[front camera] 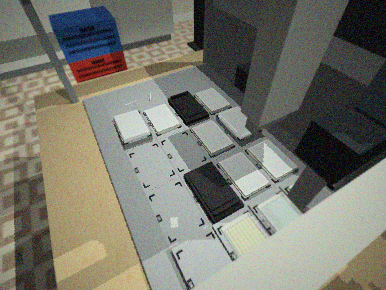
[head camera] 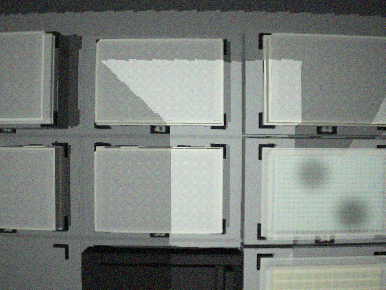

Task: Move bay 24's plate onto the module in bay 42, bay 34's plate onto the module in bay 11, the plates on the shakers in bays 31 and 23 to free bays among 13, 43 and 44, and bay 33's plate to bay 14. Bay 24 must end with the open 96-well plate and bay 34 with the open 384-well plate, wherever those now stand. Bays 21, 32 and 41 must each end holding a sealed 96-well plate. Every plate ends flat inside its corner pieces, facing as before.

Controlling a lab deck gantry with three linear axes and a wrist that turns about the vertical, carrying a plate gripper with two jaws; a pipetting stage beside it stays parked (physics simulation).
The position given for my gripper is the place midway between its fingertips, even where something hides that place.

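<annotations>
Looking through the front camera view, I see my gripper (311,192), and an open 384-well plate is visible there too. The head camera view shows me the open 384-well plate as well, but my gripper is out of frame in the head camera view. On the plate, (front camera: 278,211) and (head camera: 307,200) are the same spot.
</annotations>
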